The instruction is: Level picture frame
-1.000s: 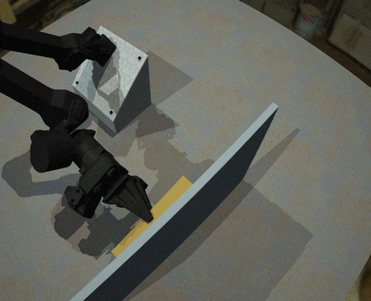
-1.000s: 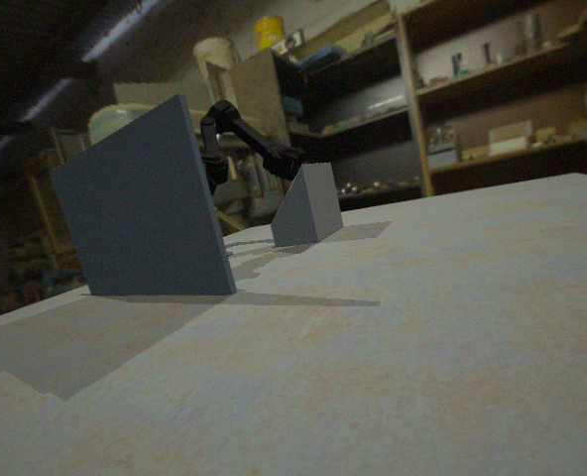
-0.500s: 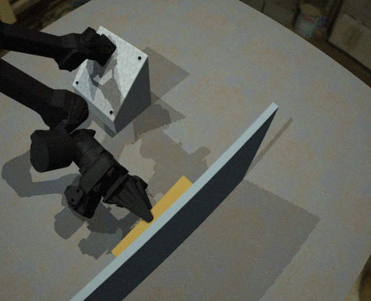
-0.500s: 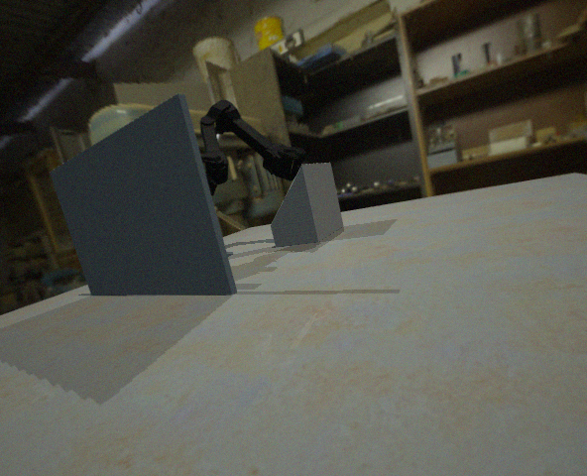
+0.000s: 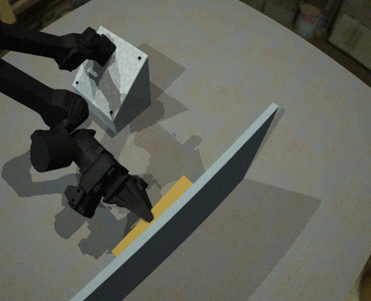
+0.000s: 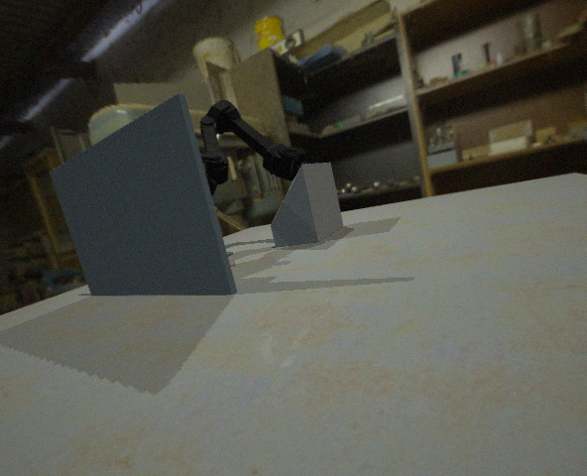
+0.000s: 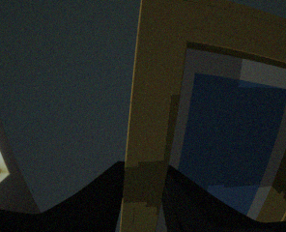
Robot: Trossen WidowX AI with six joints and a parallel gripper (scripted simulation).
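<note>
The picture frame is 1 cm ahead of my gripper tip, 2 cm to the left of it and 5 cm below it. The rest, counted from my gripper tip: panel: 2 cm ahead, 2 cm to the left, 6 cm below.
</note>
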